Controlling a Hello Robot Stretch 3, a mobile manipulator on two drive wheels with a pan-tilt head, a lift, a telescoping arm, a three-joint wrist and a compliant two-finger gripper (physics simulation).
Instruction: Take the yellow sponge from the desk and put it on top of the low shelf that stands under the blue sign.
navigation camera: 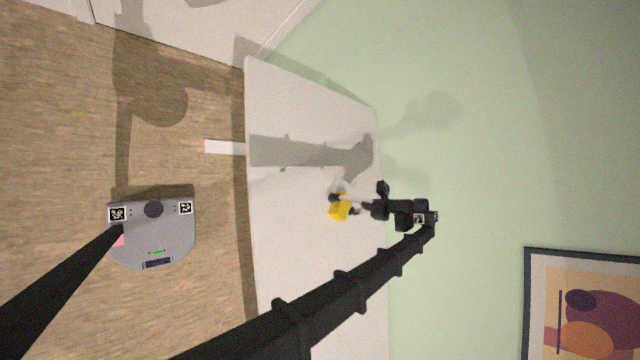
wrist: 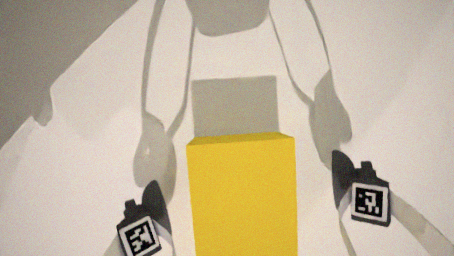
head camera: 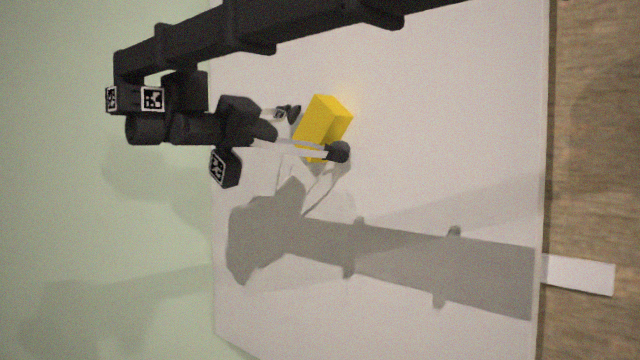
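Where they show: gripper, fingertip midpoint: (navigation camera: pixel 339 204) (wrist: pixel 247 186) (head camera: pixel 323 132); robot's base, link origin: (navigation camera: pixel 153 208).
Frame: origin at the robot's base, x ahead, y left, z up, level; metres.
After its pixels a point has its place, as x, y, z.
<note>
The yellow sponge (head camera: pixel 318 116) {-0.047, -0.573, 0.765} (navigation camera: pixel 340 212) {-0.046, -0.561, 0.766} (wrist: pixel 242 200) {-0.014, -0.598, 0.765} is a block on the white desk (head camera: pixel 425 125) {-0.028, -0.395, 0.720} (navigation camera: pixel 300 240) {-0.121, -0.395, 0.720} (wrist: pixel 400 60) {-0.034, -0.760, 0.721}. My gripper (head camera: pixel 316 133) {-0.021, -0.601, 0.727} (navigation camera: pixel 344 204) {-0.021, -0.601, 0.727} (wrist: pixel 247 186) {-0.021, -0.601, 0.727} is open. In the wrist view its two dark fingertips stand on the left and right of the sponge, with a gap on each side. In the head view the nearer finger hides part of the sponge. Finger shadows fall on the desk apart from the fingertips. The low shelf and the blue sign do not show in these views.
My black arm (head camera: pixel 310 20) {-0.085, -0.271, 1.074} (navigation camera: pixel 320 305) {-0.083, -0.149, 1.077} reaches over the desk. A green wall (head camera: pixel 100 210) {0.141, -1.048, 0.968} (navigation camera: pixel 465 165) {0.107, -1.047, 1.126} stands behind the desk, with a framed picture (navigation camera: pixel 526 305) {-0.474, -1.014, 1.326} on it. A white strip (head camera: pixel 580 274) (navigation camera: pixel 220 146) projects past the desk's front edge. My grey base (navigation camera: pixel 165 230) {-0.097, -0.040, 0.160} stands on the wooden floor (navigation camera: pixel 75 165) {0.221, 0.293, 0.000}.
</note>
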